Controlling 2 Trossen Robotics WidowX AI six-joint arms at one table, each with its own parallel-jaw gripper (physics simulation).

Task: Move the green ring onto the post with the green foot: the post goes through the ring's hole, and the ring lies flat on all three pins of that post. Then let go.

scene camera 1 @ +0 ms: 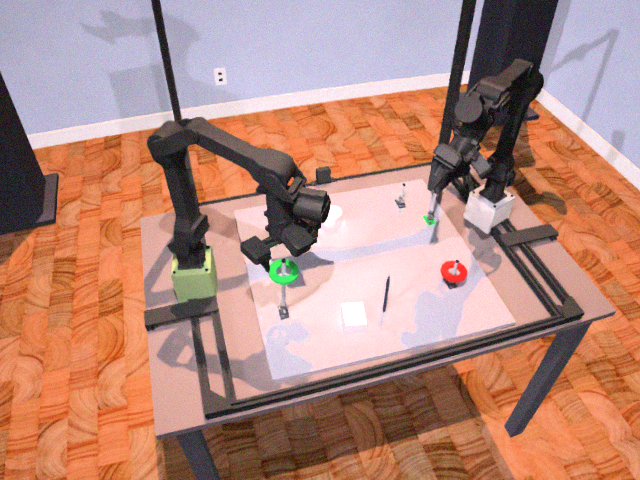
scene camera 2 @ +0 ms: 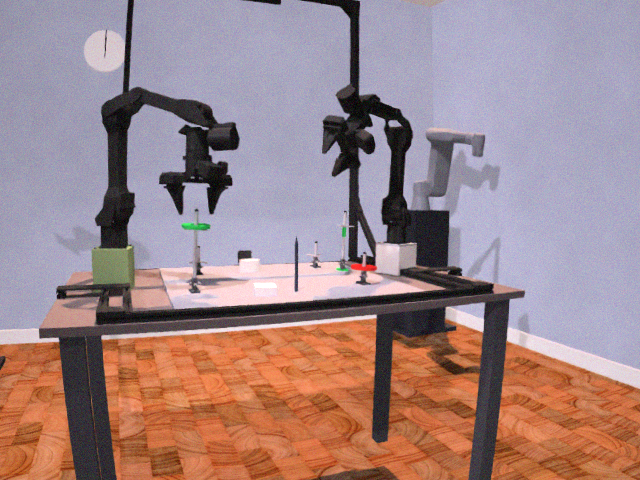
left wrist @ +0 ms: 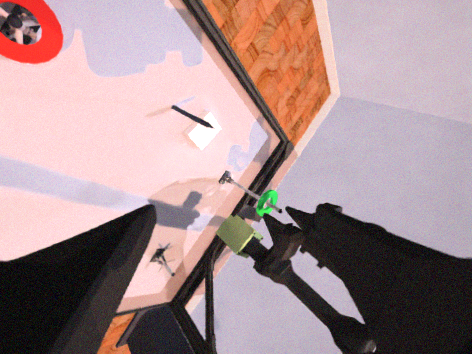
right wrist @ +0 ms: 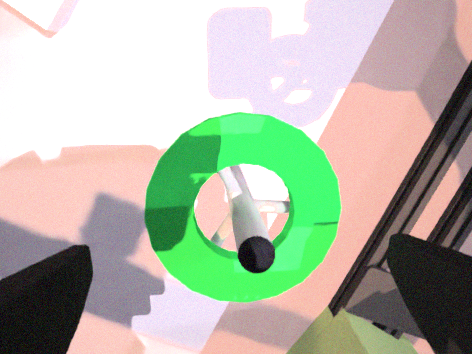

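Note:
The green ring lies flat high on a tall grey post with a dark foot, at the left of both scene views; the post's black tip sticks up through its hole. My right gripper is open and empty, pointing down a little above the ring, one finger on either side. The tall post with the green foot stands at the back right, bare of rings, with pins high up. My left gripper is open and empty, above and near that post.
A red ring sits on a short post at the right. Another short post stands at the back. A black upright stick, a white block and a white round thing are mid-table.

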